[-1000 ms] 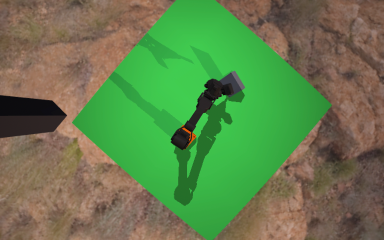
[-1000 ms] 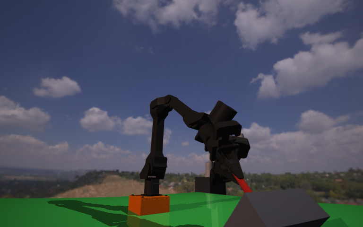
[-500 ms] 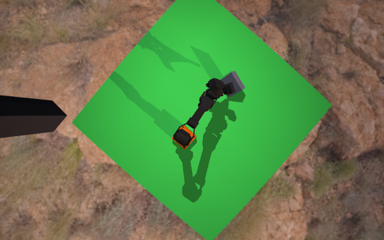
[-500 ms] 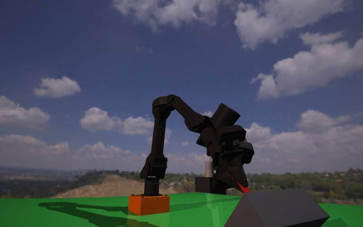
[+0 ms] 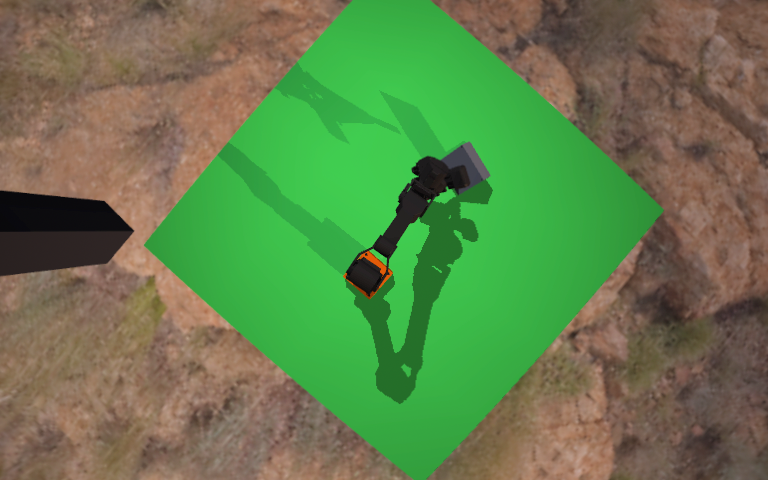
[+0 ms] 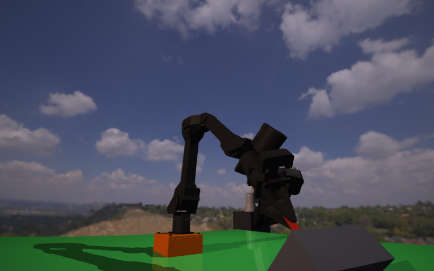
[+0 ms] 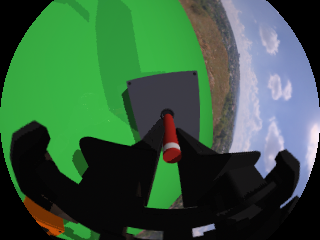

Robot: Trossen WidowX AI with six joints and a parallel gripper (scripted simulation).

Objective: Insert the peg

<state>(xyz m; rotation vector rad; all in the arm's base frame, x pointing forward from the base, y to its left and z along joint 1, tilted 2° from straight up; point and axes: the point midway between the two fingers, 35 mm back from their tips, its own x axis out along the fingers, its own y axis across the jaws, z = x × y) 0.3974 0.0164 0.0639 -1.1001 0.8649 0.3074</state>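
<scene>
Right now my gripper tip is 60 mm above the sloped dark grey panel, 50 mm short of it and 10 mm to the left of it. From my gripper tip the other things lie so: round red peg 10 mm behind, 10 mm above.
</scene>
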